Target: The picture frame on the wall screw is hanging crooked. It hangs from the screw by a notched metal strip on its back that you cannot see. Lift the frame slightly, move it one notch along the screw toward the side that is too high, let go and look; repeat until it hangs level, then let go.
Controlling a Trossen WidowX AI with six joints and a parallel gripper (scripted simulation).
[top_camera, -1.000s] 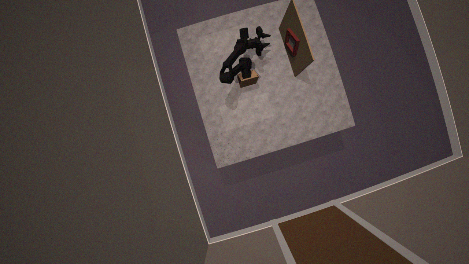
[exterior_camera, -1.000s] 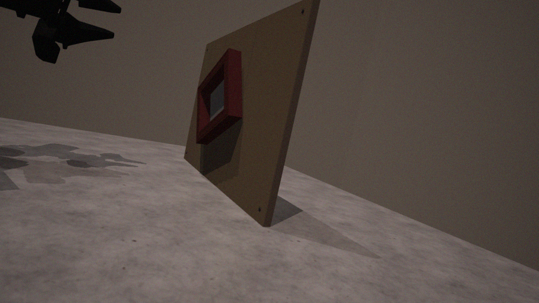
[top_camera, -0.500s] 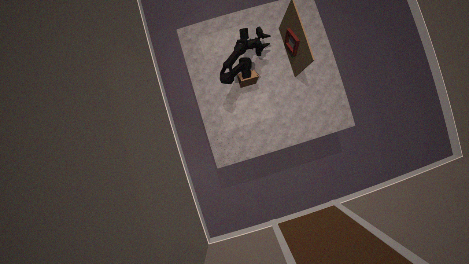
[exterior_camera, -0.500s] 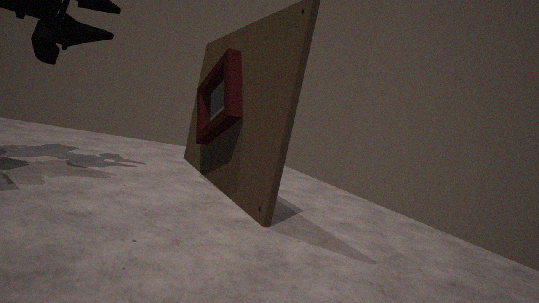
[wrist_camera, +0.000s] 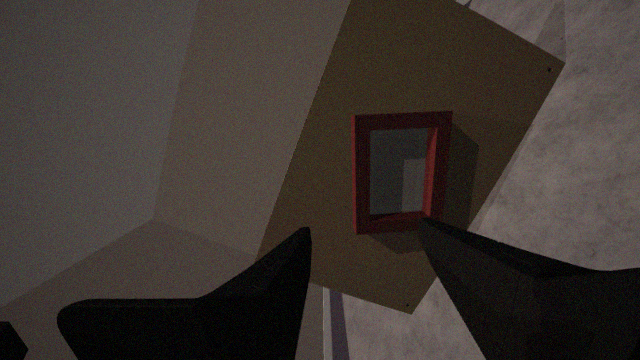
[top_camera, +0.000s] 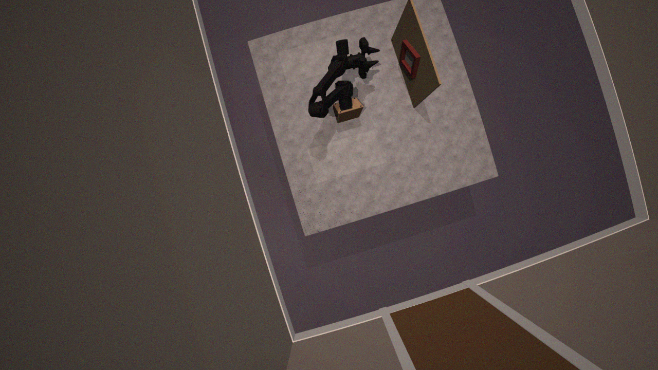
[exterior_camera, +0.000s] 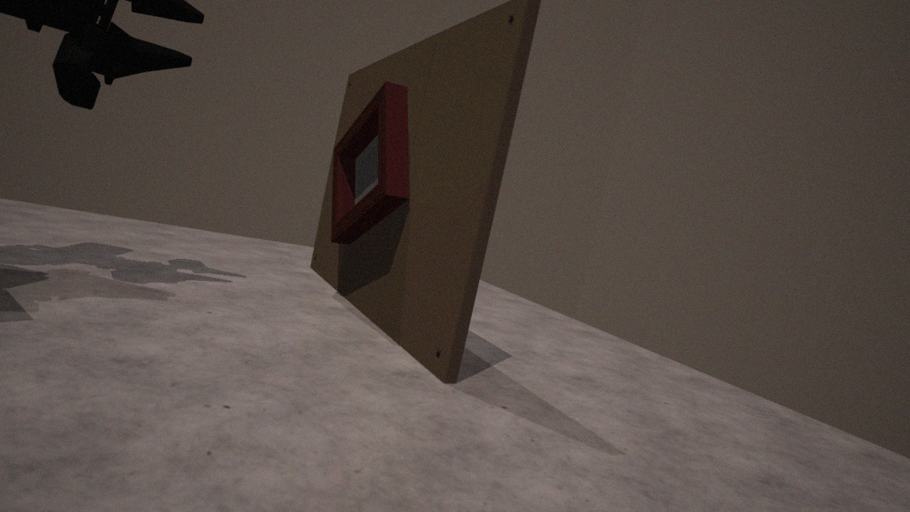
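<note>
Right now the red picture frame is 20 cm ahead of my gripper tip and 9 cm below it. Also, from my gripper tip: tan wall board (21 cm ahead, 9 cm below).
</note>
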